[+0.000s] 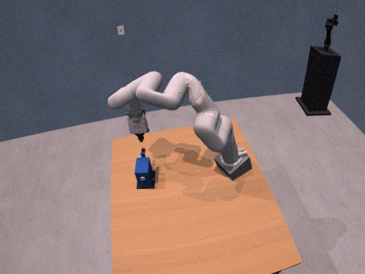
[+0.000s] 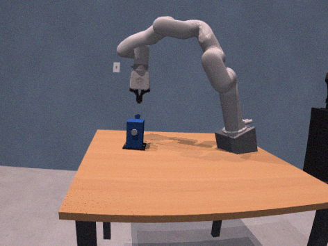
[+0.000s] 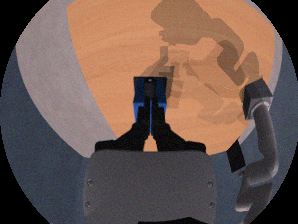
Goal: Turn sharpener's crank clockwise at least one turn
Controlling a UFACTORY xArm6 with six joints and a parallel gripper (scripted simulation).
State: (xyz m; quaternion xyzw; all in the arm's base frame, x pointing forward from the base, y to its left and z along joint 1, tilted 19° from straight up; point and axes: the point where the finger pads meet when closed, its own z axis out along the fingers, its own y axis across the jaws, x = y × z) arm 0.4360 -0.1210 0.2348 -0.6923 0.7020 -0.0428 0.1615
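The crank knob lies 20 mm to the left of my hand and 90 mm below it.
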